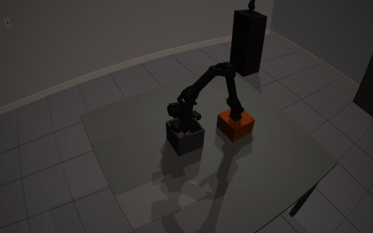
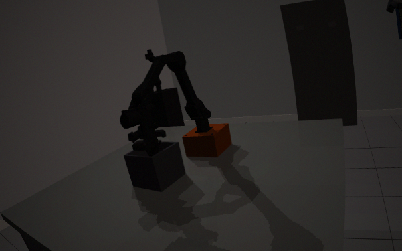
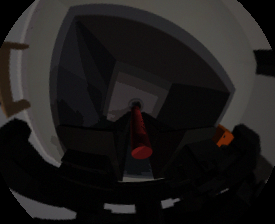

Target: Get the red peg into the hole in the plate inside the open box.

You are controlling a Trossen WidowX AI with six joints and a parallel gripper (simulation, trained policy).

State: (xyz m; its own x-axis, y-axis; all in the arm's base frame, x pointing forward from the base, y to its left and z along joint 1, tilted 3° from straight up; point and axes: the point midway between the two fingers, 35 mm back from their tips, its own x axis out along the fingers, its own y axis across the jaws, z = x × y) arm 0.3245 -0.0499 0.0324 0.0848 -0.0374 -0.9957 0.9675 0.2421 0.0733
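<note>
The red peg lies 2 cm above my gripper tip. Also, from my gripper tip: grey plate (4 cm below).
</note>
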